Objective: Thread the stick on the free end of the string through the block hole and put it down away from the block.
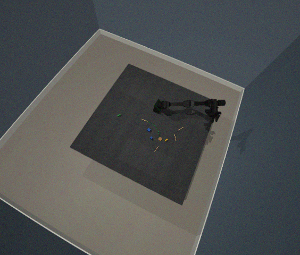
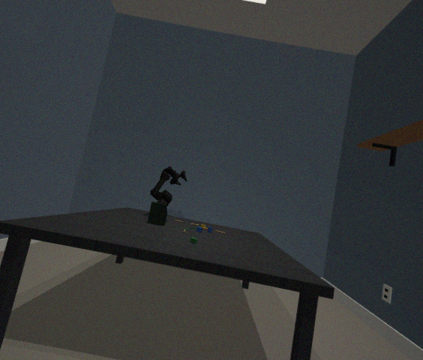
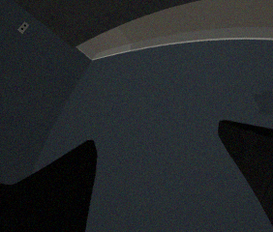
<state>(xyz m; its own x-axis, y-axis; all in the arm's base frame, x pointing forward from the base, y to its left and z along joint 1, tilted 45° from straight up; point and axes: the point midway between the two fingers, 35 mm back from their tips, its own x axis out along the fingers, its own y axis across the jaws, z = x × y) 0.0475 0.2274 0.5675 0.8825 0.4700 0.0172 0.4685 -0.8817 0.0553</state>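
Now: the blue block 590 mm to the right of my gripper tip, 310 mm below it and 180 mm ahead of it. Also, from my gripper tip: thin wooden stick 660 mm to the right, 330 mm below, 70 mm ahead; yellow piece 370 mm to the right, 320 mm below, 220 mm ahead; round wooden button 430 mm to the right, 320 mm below, 230 mm ahead.
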